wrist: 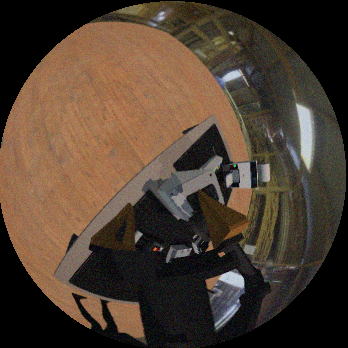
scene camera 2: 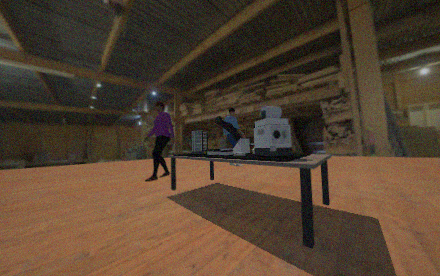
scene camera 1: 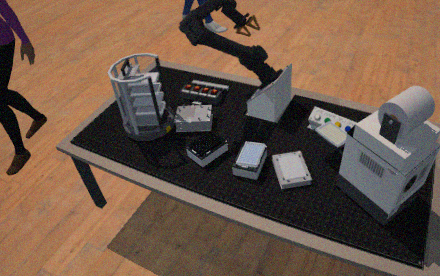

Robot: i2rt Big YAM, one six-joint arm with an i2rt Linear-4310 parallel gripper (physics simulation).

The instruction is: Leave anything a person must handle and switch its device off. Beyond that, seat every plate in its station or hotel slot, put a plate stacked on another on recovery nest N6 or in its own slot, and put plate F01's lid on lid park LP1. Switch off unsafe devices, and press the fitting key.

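Pixels of known places: gripper, between the fingertips: point(wrist: 162, 199) point(scene camera 1: 255, 32); arm's base, origin of its link: point(scene camera 2: 241, 142) point(scene camera 1: 271, 80).
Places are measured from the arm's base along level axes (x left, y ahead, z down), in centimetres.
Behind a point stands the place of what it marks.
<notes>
My gripper point(scene camera 1: 249, 26) @(x -18.3, y -20.9, z -12.2 cm) point(wrist: 162, 199) @(x -18.3, y -20.9, z -12.2 cm) is open and empty, raised high beyond the table's back edge. The hotel rack point(scene camera 1: 154, 97) @(x -35.2, y 41.4, z -7.3 cm) at the left holds several pale shelves or plates; which cannot be told. A plate with a pale blue top point(scene camera 1: 251, 154) @(x 9.9, y 41.4, z 7.2 cm) sits on a grey station point(scene camera 1: 247, 171) @(x 11.3, y 47.7, z 9.6 cm). A dark-topped block point(scene camera 1: 207, 148) @(x -7.7, y 45.8, z 7.4 cm) lies left of it, and a flat white-topped unit point(scene camera 1: 292, 169) @(x 26.3, y 38.6, z 11.0 cm) right of it. A silver box point(scene camera 1: 194, 118) @(x -24.3, y 30.6, z 8.5 cm) stands beside the rack. A strip with several orange-lit switches point(scene camera 1: 204, 90) @(x -33.0, y 8.6, z 9.3 cm) is behind it. A key panel point(scene camera 1: 327, 120) @(x 30.4, y 8.0, z 7.6 cm) has white, green, yellow and blue keys; a pale-topped pad point(scene camera 1: 332, 134) @(x 36.4, y 22.1, z 2.3 cm) is before it. Labels are unreadable.
A large white machine point(scene camera 1: 367, 165) @(x 53.7, y 41.9, z -6.4 cm) point(scene camera 2: 272, 135) @(x 67.2, y 45.3, z -3.5 cm) point(wrist: 243, 175) @(x 48.9, y 27.4, z -6.6 cm) with a drum on top stands at the table's right end. The arm's wedge base point(scene camera 1: 272, 102) @(x 5.0, y 10.3, z 4.3 cm) is at the back middle. A person in purple point(scene camera 2: 162, 125) is off the left end; one in blue point(scene camera 2: 231, 122) is behind the table.
</notes>
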